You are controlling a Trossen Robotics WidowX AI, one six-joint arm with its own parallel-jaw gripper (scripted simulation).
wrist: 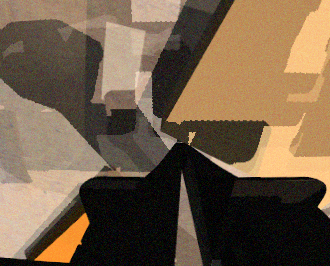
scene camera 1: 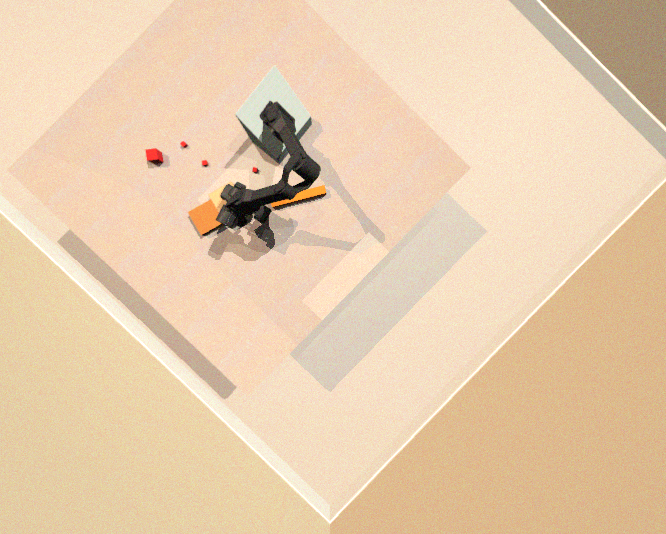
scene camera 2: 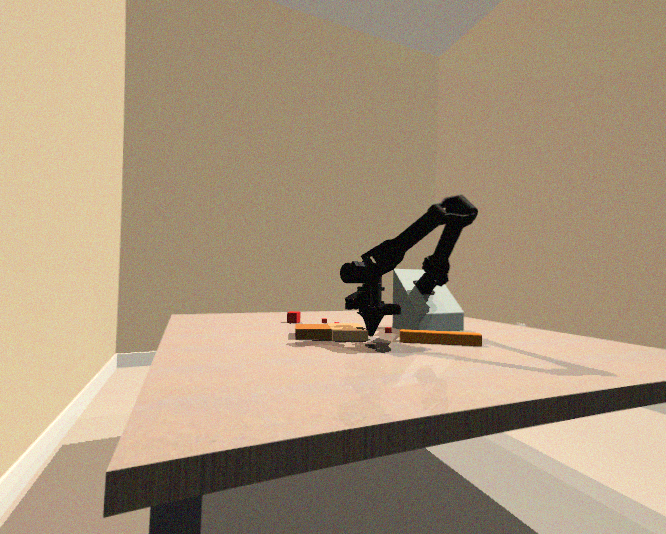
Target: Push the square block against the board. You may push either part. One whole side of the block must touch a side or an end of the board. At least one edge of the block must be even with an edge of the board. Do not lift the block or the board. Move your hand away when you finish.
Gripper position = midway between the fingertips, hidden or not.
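Note:
The gripper (scene camera 2: 371,336) is visible, and the wrist view shows it too (wrist: 180,147).

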